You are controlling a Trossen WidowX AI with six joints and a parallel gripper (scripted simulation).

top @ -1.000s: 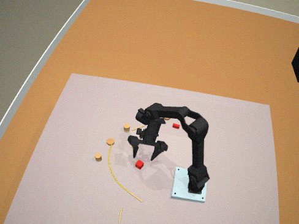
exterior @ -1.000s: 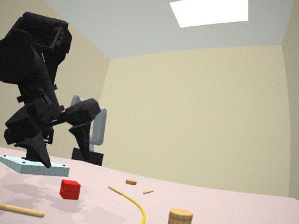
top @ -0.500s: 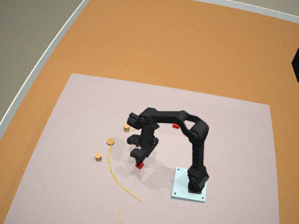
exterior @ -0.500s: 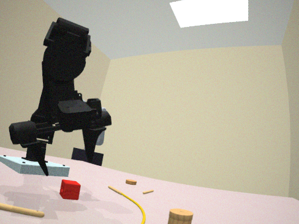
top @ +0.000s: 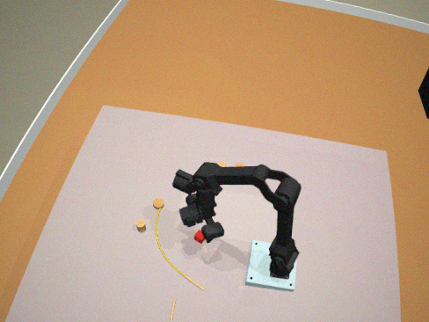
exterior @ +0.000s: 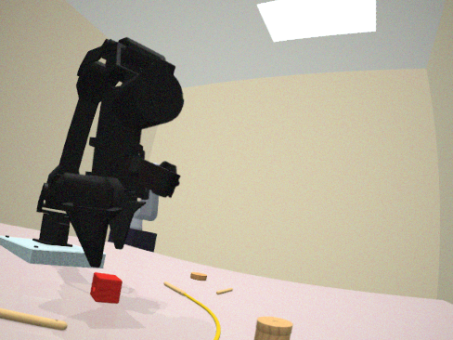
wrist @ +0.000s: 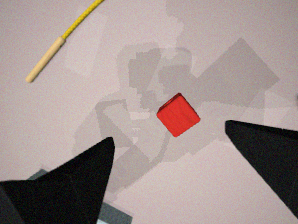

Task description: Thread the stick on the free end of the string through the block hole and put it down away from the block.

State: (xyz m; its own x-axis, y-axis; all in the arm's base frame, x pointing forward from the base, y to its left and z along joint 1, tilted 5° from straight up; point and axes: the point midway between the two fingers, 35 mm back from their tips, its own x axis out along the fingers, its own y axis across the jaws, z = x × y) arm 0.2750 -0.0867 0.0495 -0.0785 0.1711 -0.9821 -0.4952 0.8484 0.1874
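Now: the red block 1 cm ahead of my gripper tip and 4 cm below it. Also, from my gripper tip: round button 18 cm ahead, 11 cm to the right, 5 cm below.
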